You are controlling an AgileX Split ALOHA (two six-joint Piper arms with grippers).
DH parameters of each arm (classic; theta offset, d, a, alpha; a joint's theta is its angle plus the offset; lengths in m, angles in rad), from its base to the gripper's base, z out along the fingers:
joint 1: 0 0.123 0 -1.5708
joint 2: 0.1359 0 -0.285 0
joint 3: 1.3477 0 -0.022 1.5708
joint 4: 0 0.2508 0 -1.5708
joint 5: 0 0 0.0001 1.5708
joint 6: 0 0.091 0 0
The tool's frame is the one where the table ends.
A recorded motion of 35 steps. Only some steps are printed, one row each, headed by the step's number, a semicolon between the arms.
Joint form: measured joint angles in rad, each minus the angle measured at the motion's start. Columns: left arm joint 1, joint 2, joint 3, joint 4, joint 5, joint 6; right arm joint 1, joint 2, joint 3, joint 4, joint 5, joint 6.
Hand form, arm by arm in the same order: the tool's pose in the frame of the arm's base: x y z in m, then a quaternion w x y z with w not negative. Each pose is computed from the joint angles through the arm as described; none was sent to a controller.
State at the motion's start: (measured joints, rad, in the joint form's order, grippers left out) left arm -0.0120 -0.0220 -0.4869 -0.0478 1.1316 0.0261; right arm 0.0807 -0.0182 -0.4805 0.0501 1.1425 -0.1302
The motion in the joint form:
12: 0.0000 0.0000 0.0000 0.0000 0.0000 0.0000; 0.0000 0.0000 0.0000 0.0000 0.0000 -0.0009
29: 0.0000 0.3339 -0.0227 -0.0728 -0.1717 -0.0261; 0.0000 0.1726 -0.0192 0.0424 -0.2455 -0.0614
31: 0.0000 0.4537 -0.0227 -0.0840 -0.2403 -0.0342; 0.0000 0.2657 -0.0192 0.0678 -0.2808 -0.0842
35: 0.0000 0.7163 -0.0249 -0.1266 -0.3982 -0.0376; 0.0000 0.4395 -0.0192 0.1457 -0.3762 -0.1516
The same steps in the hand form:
12: -0.0098 -0.0038 0.2680 0.49485 0.01842 0.86854 -0.02034; -0.0094 0.0034 0.2654 0.48596 -0.09433 0.86878 0.01273
29: 0.0483 -0.0096 0.2816 0.43192 -0.00438 0.89976 -0.06206; 0.0260 0.0087 0.2891 0.52654 -0.10985 0.84286 0.01674
31: 0.0712 -0.0102 0.2792 0.40831 -0.01498 0.91020 -0.06780; 0.0427 0.0116 0.2888 0.50244 -0.11634 0.85640 0.02440
35: 0.1208 -0.0120 0.2652 0.36027 -0.03893 0.92842 -0.08203; 0.0754 0.0184 0.2864 0.47099 -0.12851 0.87153 0.04575

